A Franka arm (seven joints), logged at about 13 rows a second.
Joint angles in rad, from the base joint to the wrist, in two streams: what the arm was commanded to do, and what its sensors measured. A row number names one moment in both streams.
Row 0, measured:
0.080 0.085 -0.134 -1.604 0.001 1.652 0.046
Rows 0 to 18, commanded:
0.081 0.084 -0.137 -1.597 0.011 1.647 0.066
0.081 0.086 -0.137 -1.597 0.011 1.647 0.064
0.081 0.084 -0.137 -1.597 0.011 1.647 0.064
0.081 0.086 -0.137 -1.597 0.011 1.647 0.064
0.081 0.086 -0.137 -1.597 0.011 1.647 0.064
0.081 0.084 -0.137 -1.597 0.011 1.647 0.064
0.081 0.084 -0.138 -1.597 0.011 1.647 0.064
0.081 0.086 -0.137 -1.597 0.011 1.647 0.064
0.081 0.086 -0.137 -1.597 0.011 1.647 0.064
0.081 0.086 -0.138 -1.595 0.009 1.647 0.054
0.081 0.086 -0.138 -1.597 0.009 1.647 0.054
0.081 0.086 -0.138 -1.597 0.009 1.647 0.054
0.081 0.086 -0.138 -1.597 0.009 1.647 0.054
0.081 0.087 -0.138 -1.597 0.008 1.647 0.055
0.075 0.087 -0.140 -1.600 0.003 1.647 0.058
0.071 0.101 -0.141 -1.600 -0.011 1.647 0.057
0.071 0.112 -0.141 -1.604 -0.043 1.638 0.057
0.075 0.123 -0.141 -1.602 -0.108 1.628 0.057
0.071 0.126 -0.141 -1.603 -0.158 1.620 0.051
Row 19, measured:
0.072 0.112 -0.141 -1.607 -0.084 1.640 0.046
